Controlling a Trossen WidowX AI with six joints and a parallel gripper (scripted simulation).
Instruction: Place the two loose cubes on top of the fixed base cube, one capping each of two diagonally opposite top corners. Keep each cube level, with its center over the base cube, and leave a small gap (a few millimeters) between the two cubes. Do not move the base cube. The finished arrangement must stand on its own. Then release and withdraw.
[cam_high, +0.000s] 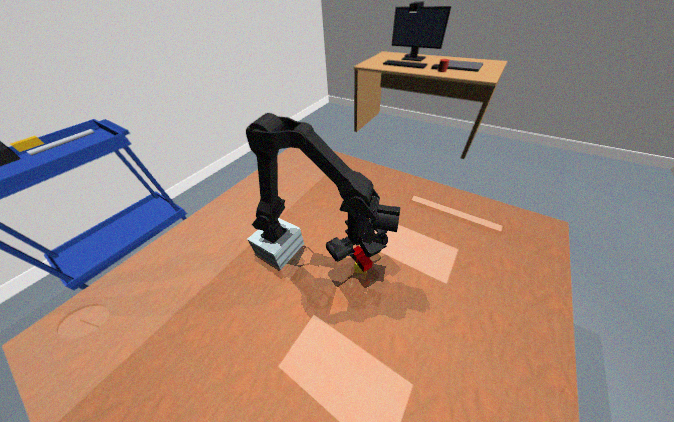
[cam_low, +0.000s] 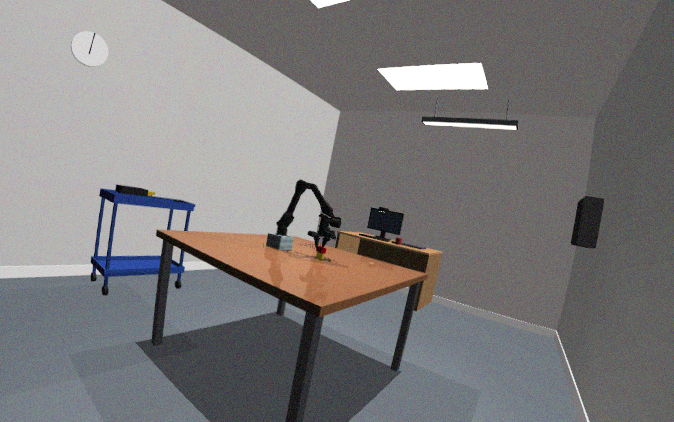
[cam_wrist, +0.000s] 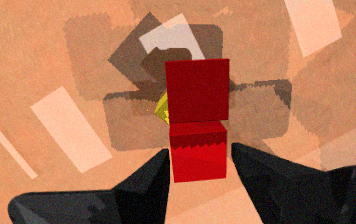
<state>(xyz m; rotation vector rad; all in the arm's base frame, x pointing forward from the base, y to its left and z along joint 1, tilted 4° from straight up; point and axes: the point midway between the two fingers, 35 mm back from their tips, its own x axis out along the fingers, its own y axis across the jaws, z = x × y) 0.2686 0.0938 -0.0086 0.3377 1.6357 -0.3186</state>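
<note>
Right now the yellow cube is 4 cm below my gripper tip, 2 cm ahead of it and 1 cm to the right of it.
</note>
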